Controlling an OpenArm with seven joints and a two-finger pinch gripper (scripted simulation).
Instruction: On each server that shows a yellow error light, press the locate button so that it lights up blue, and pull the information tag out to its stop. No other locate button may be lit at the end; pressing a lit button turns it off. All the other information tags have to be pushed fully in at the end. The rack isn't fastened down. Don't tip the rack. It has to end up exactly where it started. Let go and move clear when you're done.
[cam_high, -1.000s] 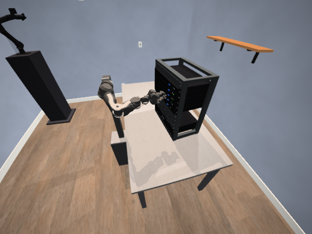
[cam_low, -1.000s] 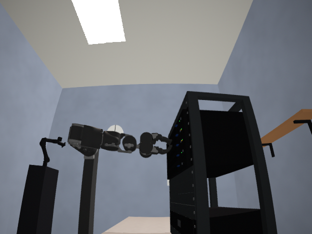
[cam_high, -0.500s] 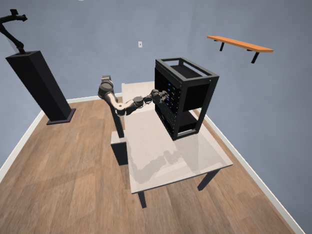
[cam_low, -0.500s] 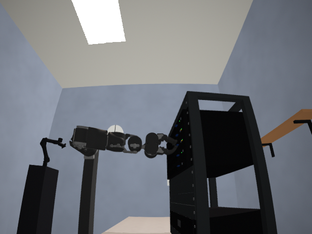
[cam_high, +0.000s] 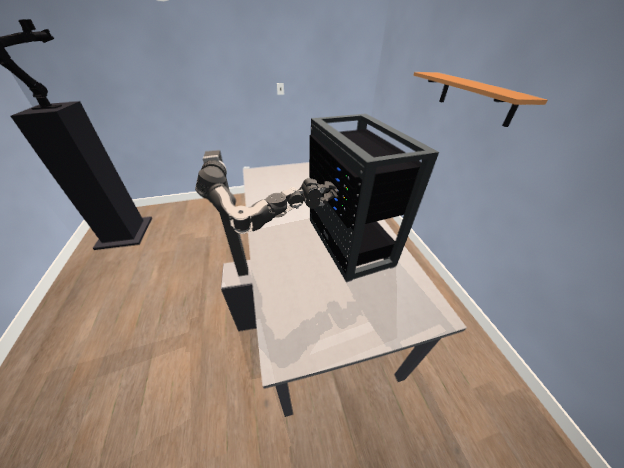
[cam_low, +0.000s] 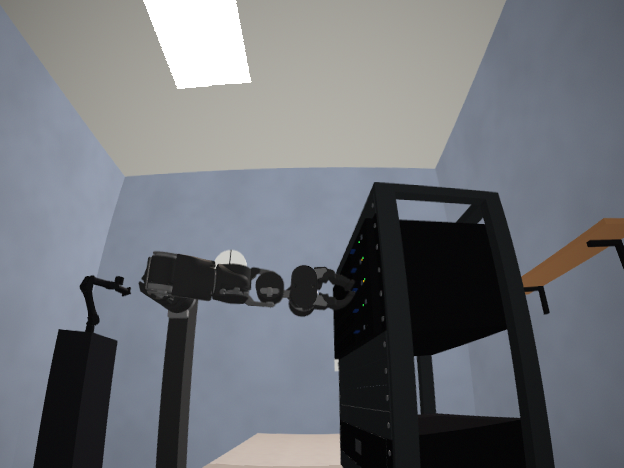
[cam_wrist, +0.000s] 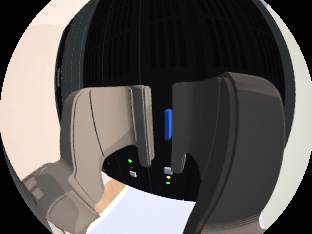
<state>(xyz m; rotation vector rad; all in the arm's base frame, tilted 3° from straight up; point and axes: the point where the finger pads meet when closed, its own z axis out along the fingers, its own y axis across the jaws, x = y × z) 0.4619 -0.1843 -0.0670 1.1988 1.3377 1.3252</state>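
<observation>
The locate button is 20 mm ahead of my hand, 50 mm to the right of it and 50 mm above it. The rest, counted from my hand: information tag 50 mm ahead, 10 mm to the left, 50 mm above.
</observation>
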